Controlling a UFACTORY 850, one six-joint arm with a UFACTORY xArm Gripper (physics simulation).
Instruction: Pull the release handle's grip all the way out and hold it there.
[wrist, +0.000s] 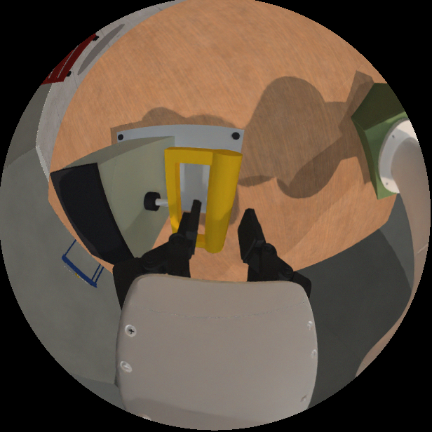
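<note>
The release handle is a yellow frame with a thick round grip (224, 180) along its right side. A short metal rod with a black collar (151, 201) joins the frame's left bar to a pale grey-green housing (132, 175) with a black end. A light grey base plate (180, 135) with black bolts lies under them. My gripper (220, 215) is open and partly closed in, with nothing held. Its left finger reaches over the opening of the yellow frame, left of the grip, and its right finger stands to the right of the grip with a gap. Part of the frame's lower end is hidden by the left finger.
A green block (371, 150) with the pale robot arm's round base stands at the right edge of the wooden table (215, 65). A blue frame (80, 270) is at the lower left beyond the table edge. A red slatted thing (72, 60) is at the upper left.
</note>
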